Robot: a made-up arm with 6 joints.
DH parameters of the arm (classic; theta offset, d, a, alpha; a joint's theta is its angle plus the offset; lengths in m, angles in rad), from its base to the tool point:
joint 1: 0 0.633 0.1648 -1.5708
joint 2: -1.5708 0 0.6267 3.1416
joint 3: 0 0 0.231 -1.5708
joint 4: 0 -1.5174 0 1.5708
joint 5: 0 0 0 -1.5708
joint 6: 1.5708 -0.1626 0 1.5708
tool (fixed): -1.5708 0 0 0
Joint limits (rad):
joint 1: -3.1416..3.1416
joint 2: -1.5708..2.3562
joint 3: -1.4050..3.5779
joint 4: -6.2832..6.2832
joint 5: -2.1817..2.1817
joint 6: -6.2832..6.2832
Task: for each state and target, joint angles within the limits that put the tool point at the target. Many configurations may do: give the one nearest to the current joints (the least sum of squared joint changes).
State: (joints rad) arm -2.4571 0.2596 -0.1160 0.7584 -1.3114 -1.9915
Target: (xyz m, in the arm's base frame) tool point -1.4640 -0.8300 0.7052
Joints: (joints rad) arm -2.5614 0.1078 -0.3288 0.7420 -1.4042 -1.9915
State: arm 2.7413 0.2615 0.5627 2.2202 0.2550 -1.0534
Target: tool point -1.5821 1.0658 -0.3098
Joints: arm 2.5337 1.1273 0.2031 2.2258 0.2242 -1.0534
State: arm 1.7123 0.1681 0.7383 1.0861 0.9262 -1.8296
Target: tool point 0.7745 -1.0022 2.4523
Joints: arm 2.2717 -0.6738 1.4008 0.9712 0.4173 -1.8296
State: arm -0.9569 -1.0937 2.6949 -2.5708 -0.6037 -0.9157
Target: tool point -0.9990 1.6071 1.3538
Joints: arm -0.9907 -0.6667 2.1601 -2.5592 -0.5302 -0.9157
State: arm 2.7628 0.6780 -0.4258 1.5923 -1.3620 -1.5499
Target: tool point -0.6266 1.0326 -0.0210
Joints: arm 2.2510 0.2646 -0.8481 1.5149 -1.5975 -1.5499
